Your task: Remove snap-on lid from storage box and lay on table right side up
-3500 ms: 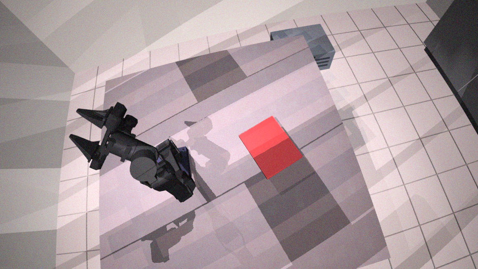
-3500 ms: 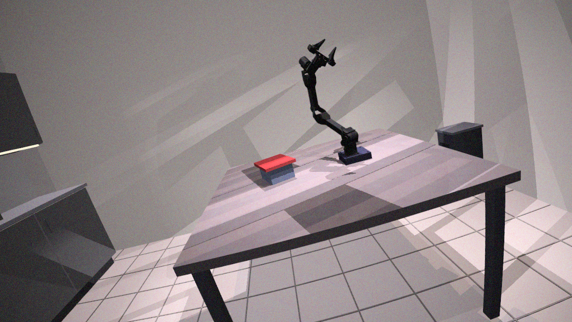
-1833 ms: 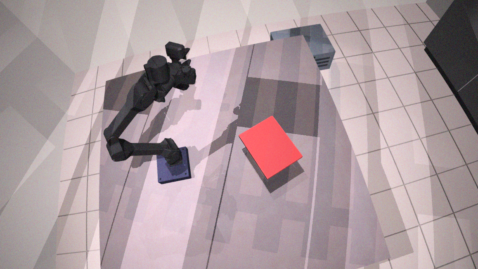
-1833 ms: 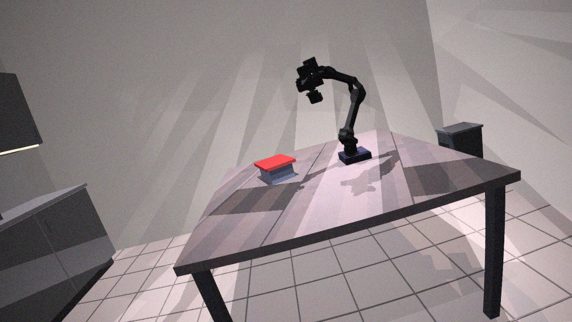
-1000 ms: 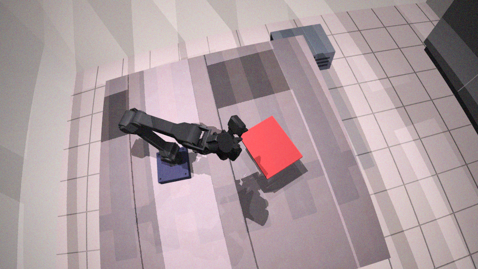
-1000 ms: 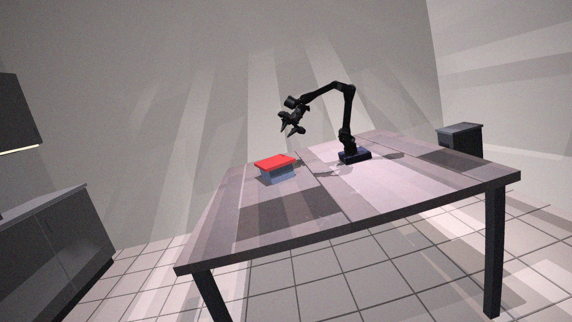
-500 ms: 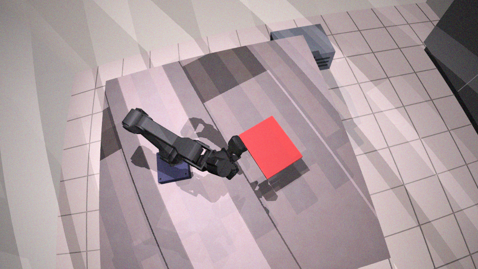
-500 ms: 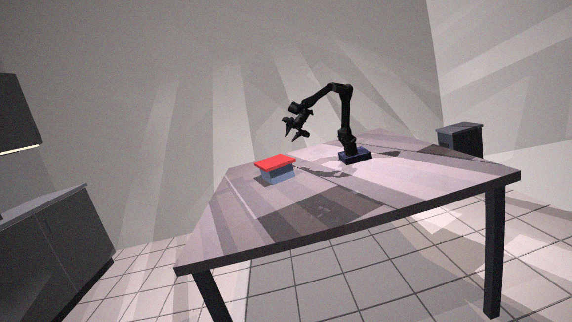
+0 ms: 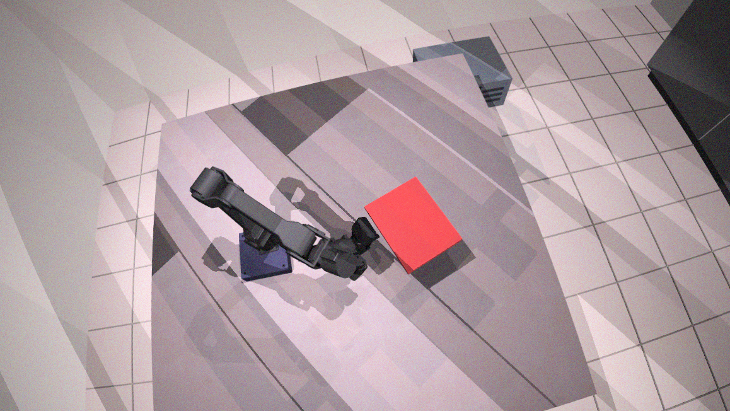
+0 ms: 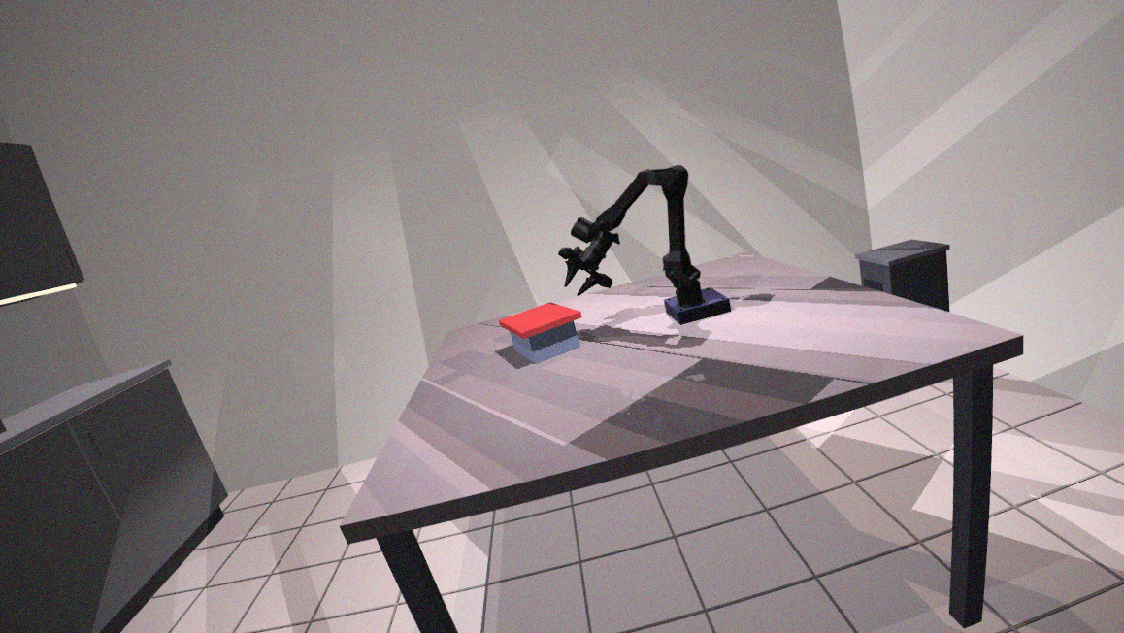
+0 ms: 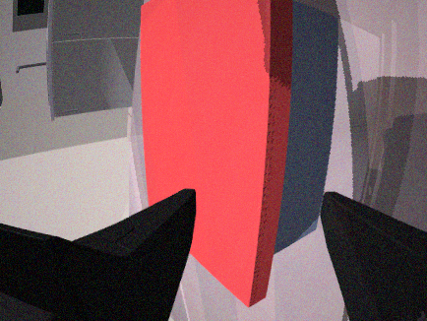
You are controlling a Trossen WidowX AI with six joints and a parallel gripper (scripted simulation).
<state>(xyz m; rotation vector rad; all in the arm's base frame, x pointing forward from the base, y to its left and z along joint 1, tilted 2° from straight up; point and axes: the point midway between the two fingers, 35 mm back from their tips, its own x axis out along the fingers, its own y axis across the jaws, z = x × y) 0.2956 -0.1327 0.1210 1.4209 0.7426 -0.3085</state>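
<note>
Right now the red lid is 12 cm ahead of my gripper tip, 4 cm to the left of it and 4 cm below it. Also, from my gripper tip: storage box (12 cm ahead, 4 cm to the left, 9 cm below).
</note>
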